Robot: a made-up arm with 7 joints.
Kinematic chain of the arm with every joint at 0, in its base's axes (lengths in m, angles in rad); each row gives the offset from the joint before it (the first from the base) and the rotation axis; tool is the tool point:
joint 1: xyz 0 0 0.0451 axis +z
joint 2: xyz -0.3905 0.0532 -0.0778 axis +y
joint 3: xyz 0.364 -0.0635 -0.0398 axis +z
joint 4: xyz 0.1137 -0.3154 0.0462 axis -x
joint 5: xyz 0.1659 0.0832 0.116 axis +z
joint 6: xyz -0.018 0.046 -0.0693 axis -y
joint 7: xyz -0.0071 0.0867 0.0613 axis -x
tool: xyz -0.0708 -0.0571 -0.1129
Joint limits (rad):
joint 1: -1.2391..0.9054
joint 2: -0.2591..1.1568
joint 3: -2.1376..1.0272
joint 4: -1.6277..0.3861
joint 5: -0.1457..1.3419
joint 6: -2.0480..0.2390
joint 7: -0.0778..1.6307
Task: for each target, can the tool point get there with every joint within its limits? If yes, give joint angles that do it. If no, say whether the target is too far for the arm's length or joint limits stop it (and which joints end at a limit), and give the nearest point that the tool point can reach.
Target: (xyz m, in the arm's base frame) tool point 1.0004 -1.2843 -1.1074
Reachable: no: too far | nearest point 0.3460 -0.4442 -0.5490 | short by 1.202 m
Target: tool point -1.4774 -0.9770 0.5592
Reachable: no: too far | nearest point -0.5184 -0.3428 0.1489 | short by 1.221 m
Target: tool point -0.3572 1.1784 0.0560
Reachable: no: joint limits stop it (at a limit: joint 1, joint 2, joint 3, joint 4, joint 7) | nearest point -0.2286 0.6013 0.0247 | short by 0.592 m
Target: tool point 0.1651 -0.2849 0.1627
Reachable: yes | joints 0.6442 -0.1498 -0.8272 -0.0626 0.1394 -1.7022 0.3510
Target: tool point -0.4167 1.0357 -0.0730
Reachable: no: joint limits stop it (at a limit: joint 1, joint 2, joint 3, joint 4, joint 7) | nearest point -0.2463 0.5946 0.0013 | short by 0.479 m
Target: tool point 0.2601 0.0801 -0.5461
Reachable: yes | joints 0.5785 0.8567 0.7875 -0.9318 0.3859 -1.3522 0.8664
